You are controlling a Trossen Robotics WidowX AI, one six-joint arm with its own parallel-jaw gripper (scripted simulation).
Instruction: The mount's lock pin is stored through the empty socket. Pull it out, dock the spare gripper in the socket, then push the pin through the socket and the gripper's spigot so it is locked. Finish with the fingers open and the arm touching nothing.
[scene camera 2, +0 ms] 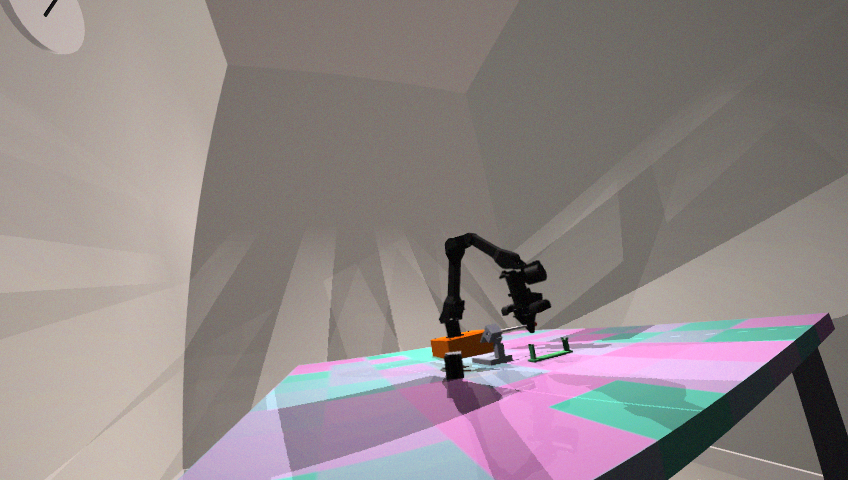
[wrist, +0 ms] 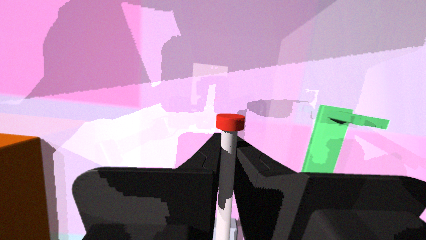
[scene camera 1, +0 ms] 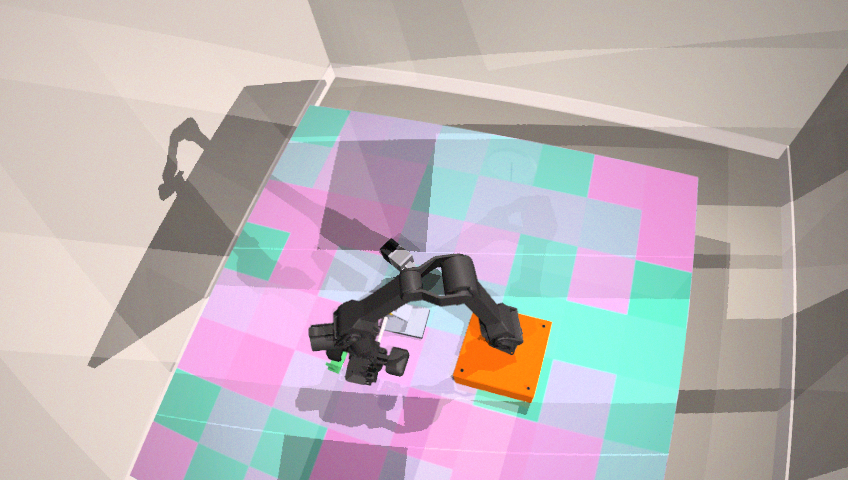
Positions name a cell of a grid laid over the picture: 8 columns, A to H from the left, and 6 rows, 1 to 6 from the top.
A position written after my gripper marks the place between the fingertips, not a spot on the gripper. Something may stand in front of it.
my gripper: scene camera 2 F5; wrist E4; scene camera 1 D5
